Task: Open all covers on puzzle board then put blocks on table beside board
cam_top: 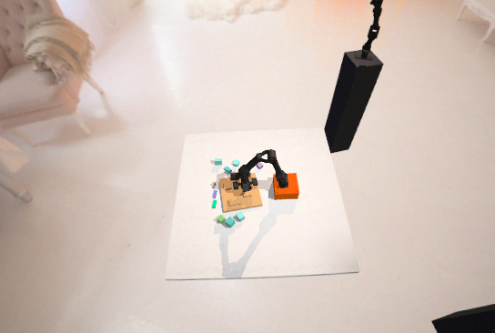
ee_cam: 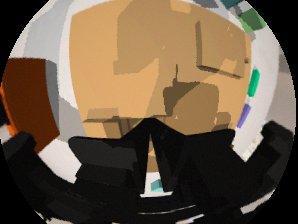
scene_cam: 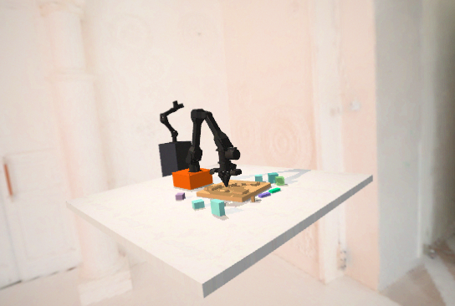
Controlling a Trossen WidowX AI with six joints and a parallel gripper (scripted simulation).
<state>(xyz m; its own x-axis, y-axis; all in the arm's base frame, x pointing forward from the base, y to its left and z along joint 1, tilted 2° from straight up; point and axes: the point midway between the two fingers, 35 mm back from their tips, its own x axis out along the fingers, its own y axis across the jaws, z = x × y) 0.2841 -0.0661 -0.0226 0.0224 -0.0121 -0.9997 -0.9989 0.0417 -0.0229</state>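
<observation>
The tan puzzle board is 50 mm ahead of my gripper tip and 10 mm to the left of it. The rest, counted from my gripper tip: purple bar: 250 mm ahead, 30 mm to the right, 20 mm below; green bar: 260 mm ahead, 60 mm to the left, 20 mm below; purple block: 160 mm behind, 200 mm to the right, 10 mm below.
</observation>
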